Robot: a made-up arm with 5 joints. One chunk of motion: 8 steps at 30 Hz.
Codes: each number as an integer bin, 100 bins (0 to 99) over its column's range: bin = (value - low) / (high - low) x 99, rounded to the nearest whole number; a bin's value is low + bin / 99 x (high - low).
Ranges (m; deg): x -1.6..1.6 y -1.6..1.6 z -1.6..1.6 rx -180..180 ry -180..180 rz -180..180
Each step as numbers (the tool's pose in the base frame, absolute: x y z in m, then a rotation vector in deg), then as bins.
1 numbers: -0.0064 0.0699 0.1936 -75.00 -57.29 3.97
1 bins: 49 52 55 29 34 51
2 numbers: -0.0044 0.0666 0.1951 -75.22 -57.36 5.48
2 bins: 49 52 56 29 34 51
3 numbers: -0.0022 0.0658 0.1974 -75.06 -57.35 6.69
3 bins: 49 52 56 29 34 51
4 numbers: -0.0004 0.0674 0.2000 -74.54 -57.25 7.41
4 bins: 49 52 56 29 34 52
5 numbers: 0.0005 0.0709 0.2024 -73.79 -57.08 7.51
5 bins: 50 52 56 29 34 52
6 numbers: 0.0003 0.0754 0.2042 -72.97 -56.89 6.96
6 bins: 50 52 56 29 34 51
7 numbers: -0.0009 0.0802 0.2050 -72.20 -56.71 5.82
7 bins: 49 52 56 30 34 51
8 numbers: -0.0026 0.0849 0.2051 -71.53 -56.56 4.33
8 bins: 49 52 56 30 34 51
